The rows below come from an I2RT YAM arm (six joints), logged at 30 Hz.
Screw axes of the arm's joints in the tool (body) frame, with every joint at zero. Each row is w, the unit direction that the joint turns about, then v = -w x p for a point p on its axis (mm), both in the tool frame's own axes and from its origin. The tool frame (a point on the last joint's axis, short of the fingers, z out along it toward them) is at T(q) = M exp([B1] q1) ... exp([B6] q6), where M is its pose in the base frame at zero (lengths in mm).
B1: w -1 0 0 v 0 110.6 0
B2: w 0 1 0 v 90.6 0 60
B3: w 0 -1 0 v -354.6 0 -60
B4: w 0 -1 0 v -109.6 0 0
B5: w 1 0 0 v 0 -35.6 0
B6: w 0 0 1 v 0 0 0
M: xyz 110.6 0 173.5 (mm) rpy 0 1.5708 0 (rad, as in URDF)
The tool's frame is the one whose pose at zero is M.
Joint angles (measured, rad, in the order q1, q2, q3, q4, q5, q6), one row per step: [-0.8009 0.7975 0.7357 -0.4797 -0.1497 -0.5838]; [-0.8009 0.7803 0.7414 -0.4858 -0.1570 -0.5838]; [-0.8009 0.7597 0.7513 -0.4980 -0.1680 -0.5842]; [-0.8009 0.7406 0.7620 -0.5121 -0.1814 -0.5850]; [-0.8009 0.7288 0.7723 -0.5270 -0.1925 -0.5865]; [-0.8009 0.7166 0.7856 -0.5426 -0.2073 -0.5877]
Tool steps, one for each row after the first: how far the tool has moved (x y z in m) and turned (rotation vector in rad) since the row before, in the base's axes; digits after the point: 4 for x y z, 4 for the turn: [-0.0022 0.0026 0.0041 -0.0095 -0.0144 0.0063]; [-0.0029 0.0035 0.0054 -0.0096 -0.0164 0.0098]; [-0.0028 0.0036 0.0051 -0.0074 -0.0151 0.0121]; [-0.0020 0.0026 0.0038 -0.0027 -0.0080 0.0105]; [-0.0021 0.0029 0.0047 -0.0033 -0.0112 0.0137]
